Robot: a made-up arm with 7 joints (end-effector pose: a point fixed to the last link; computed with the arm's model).
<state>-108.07 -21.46 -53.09 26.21 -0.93 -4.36 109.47</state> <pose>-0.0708 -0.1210 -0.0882 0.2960 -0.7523 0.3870 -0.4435</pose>
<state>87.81 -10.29 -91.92 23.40 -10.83 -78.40 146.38</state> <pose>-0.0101 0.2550 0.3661 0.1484 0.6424 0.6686 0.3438</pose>
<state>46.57 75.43 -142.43 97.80 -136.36 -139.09 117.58</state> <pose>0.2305 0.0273 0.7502 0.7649 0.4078 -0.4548 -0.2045</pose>
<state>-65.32 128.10 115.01 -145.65 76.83 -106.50 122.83</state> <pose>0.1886 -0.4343 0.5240 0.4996 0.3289 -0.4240 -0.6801</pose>
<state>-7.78 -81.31 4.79 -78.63 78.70 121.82 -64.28</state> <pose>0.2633 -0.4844 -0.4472 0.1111 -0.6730 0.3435 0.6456</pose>
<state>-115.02 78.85 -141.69 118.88 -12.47 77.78 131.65</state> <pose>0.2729 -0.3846 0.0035 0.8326 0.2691 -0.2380 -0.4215</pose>
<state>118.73 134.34 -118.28 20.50 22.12 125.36 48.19</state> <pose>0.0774 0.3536 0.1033 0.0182 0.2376 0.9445 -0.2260</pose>
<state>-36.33 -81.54 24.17 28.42 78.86 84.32 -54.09</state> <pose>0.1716 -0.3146 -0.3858 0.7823 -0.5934 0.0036 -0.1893</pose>
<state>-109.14 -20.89 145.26 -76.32 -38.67 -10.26 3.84</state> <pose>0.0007 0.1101 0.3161 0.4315 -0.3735 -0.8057 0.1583</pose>
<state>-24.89 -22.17 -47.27 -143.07 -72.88 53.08 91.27</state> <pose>-0.3784 -0.3839 0.0069 0.6070 -0.1760 0.1454 -0.7612</pose>
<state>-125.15 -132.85 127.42 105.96 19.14 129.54 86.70</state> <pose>0.4402 0.2961 0.2067 0.9323 -0.0937 0.1428 0.3188</pose>
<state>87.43 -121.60 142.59 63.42 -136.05 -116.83 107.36</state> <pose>-0.0459 -0.0880 0.2641 0.1398 0.0315 0.6561 0.7409</pose>
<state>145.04 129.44 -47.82 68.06 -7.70 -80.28 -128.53</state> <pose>0.4293 0.4424 0.2887 0.5237 0.7773 0.1719 0.3033</pose>
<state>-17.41 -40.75 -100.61 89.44 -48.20 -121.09 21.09</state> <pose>-0.1456 -0.4147 -0.0540 0.3188 -0.6516 0.6654 0.1761</pose>
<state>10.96 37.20 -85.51 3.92 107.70 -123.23 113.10</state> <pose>0.0912 0.1353 0.3872 0.8274 -0.5309 -0.1800 -0.0346</pose>
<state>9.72 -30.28 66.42 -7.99 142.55 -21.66 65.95</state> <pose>-0.1186 -0.0011 0.0628 0.6061 0.3477 0.0953 0.7090</pose>
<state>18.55 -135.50 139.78 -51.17 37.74 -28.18 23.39</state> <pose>0.4935 -0.1179 0.2016 0.0551 0.8237 -0.5474 0.1373</pose>
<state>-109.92 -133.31 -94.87 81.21 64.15 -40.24 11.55</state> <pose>0.2364 0.4574 0.0822 0.0667 -0.7467 -0.5966 0.2863</pose>
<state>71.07 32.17 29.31 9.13 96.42 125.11 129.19</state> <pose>-0.1398 -0.0413 0.4647 0.3919 -0.2951 0.1810 -0.8524</pose>
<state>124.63 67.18 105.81 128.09 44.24 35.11 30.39</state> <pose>0.2724 0.5152 -0.1592 0.3734 0.9156 -0.0559 0.1382</pose>
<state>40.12 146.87 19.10 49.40 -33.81 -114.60 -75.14</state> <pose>0.8097 -0.0089 0.4715 0.1915 -0.9401 -0.2314 0.1615</pose>
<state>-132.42 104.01 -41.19 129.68 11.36 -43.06 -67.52</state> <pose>0.6185 -0.0197 -0.5475 0.5193 0.6223 0.2645 -0.5226</pose>
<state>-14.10 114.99 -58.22 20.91 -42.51 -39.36 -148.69</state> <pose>0.1818 -0.4318 0.1526 0.4740 -0.7129 0.1809 0.4842</pose>
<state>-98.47 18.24 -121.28 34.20 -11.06 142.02 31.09</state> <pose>-0.1332 0.0179 -0.2417 0.6007 -0.0500 0.0947 0.7922</pose>
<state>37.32 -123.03 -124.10 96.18 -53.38 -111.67 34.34</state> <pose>0.1338 -0.3360 0.2595 0.2465 -0.7088 0.1179 -0.6504</pose>
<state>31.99 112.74 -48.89 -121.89 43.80 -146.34 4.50</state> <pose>0.0553 0.0187 0.4704 0.6272 0.1510 0.6413 -0.4154</pose>
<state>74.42 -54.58 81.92 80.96 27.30 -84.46 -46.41</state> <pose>-0.4845 0.0151 0.0118 0.5801 0.1962 0.7905 0.0097</pose>
